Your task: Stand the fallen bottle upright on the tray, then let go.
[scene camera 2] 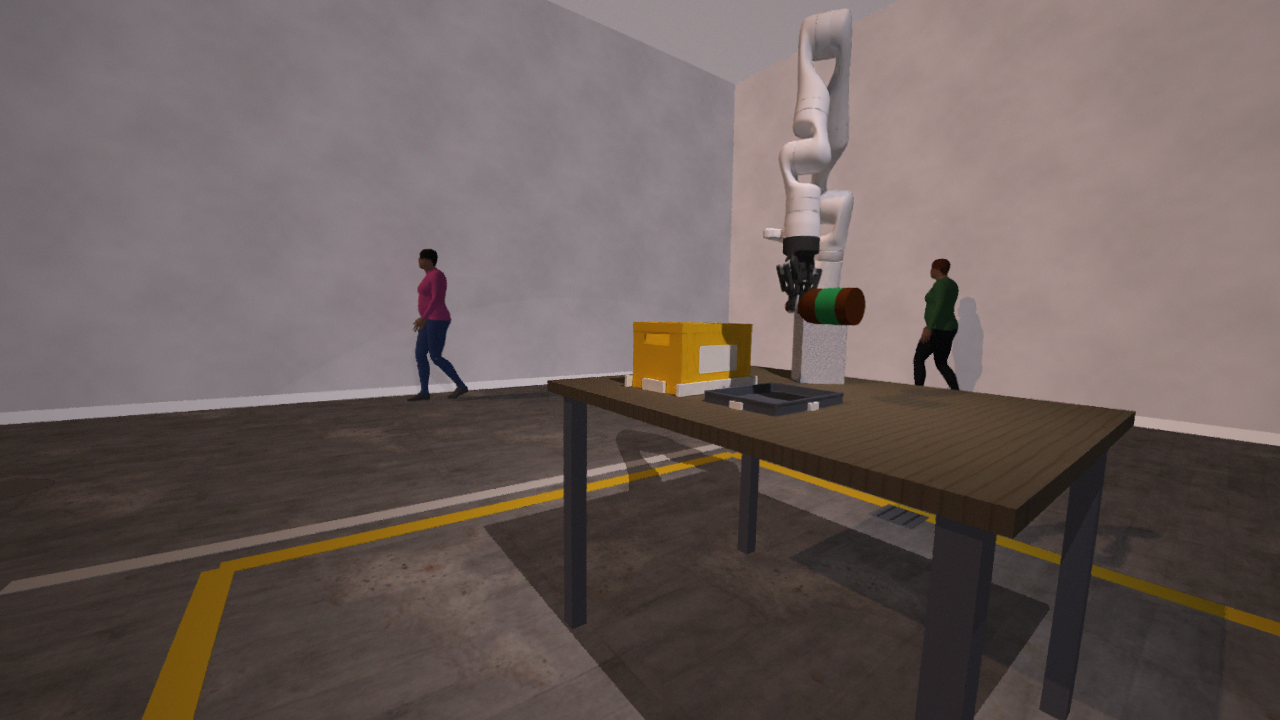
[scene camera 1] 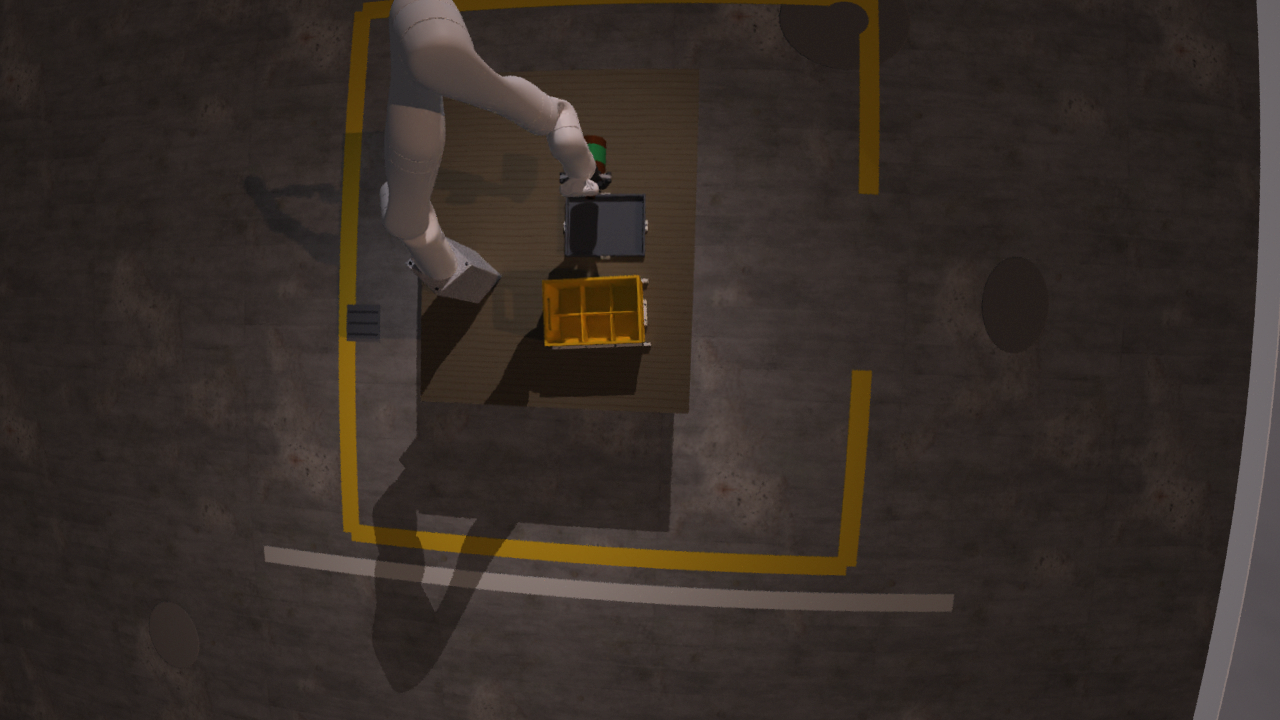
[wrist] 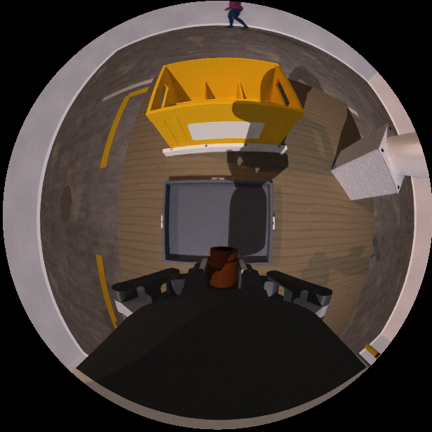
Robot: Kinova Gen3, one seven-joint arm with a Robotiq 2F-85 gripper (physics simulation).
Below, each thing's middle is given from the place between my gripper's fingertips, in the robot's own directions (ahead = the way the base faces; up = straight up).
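Labels:
The brown bottle (wrist: 223,262) sits 1 cm above my hand, and it is 5 cm to the left of my hand as well.

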